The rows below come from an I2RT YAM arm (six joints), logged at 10 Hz.
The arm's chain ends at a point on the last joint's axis. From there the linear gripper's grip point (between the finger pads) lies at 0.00 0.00 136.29 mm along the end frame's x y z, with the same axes.
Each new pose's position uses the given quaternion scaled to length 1; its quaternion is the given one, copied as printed.
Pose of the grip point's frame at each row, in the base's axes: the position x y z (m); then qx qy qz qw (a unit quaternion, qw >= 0):
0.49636, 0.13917, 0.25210, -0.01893, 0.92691, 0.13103, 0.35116
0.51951, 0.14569, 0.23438, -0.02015, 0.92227, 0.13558, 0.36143
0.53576, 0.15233, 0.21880, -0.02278, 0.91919, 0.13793, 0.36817
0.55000, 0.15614, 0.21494, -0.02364, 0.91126, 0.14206, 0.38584
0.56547, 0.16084, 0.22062, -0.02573, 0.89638, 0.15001, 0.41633
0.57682, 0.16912, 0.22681, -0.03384, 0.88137, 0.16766, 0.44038
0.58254, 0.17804, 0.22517, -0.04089, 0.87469, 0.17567, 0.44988
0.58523, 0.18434, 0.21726, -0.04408, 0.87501, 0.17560, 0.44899
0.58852, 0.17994, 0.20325, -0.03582, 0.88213, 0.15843, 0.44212
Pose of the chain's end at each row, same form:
0.40831, 0.10425, 0.35010, -0.01893, 0.92691, 0.13103, 0.35116
0.42939, 0.10962, 0.33005, -0.02015, 0.92227, 0.13558, 0.36143
0.44437, 0.11549, 0.31296, -0.02278, 0.91919, 0.13793, 0.36817
0.45508, 0.11837, 0.30515, -0.02364, 0.91126, 0.14206, 0.38584
0.46480, 0.12127, 0.30353, -0.02573, 0.89638, 0.15001, 0.41633
0.47257, 0.12478, 0.30258, -0.03384, 0.88137, 0.16766, 0.44038
0.47724, 0.13114, 0.29788, -0.04089, 0.87469, 0.17567, 0.44988
0.48025, 0.13706, 0.29020, -0.04408, 0.87501, 0.17560, 0.44899
0.48376, 0.13753, 0.27942, -0.03582, 0.88213, 0.15843, 0.44212

